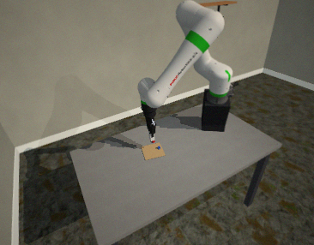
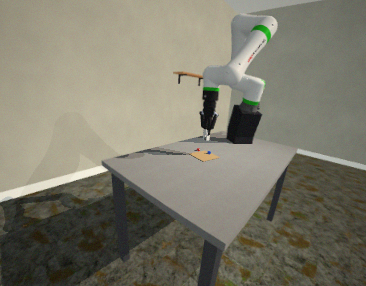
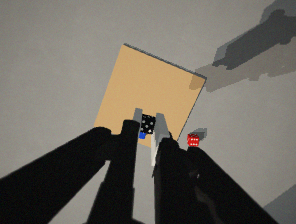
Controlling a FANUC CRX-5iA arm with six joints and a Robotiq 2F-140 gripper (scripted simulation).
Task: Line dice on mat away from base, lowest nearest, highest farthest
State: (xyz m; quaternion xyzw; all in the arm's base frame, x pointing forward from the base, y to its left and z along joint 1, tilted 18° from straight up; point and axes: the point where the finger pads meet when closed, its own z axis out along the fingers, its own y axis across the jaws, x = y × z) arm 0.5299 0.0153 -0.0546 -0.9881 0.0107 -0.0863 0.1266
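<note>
Now: hand 140 mm above the tan mat. From my hand the other things lie so: black die 30 mm below; blue die 130 mm below, 50 mm behind; red die 130 mm below, 90 mm to the right, 40 mm behind.
</note>
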